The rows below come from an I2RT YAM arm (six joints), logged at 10 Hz.
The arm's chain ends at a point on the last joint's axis. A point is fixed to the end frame.
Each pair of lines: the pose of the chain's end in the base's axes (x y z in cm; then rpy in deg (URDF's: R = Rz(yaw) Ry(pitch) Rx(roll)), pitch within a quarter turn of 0, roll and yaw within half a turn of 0), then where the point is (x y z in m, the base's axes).
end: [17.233 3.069 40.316 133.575 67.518 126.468]
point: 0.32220 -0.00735 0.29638
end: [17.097 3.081 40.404 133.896 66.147 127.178]
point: 0.31936 -0.00422 0.29421
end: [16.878 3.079 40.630 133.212 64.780 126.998]
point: 0.31627 -0.00066 0.29419
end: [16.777 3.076 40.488 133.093 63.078 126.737]
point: 0.31323 0.00169 0.28953
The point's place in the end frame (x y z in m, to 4 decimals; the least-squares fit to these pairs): 0.0529 -0.0422 0.1753
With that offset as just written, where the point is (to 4 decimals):
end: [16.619 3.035 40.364 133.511 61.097 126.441]
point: 0.3086 0.0026 0.2842
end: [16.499 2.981 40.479 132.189 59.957 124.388]
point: 0.3067 0.0026 0.2844
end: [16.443 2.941 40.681 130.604 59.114 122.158]
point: 0.3061 0.0025 0.2864
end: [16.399 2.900 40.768 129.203 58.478 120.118]
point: 0.3059 0.0019 0.2876
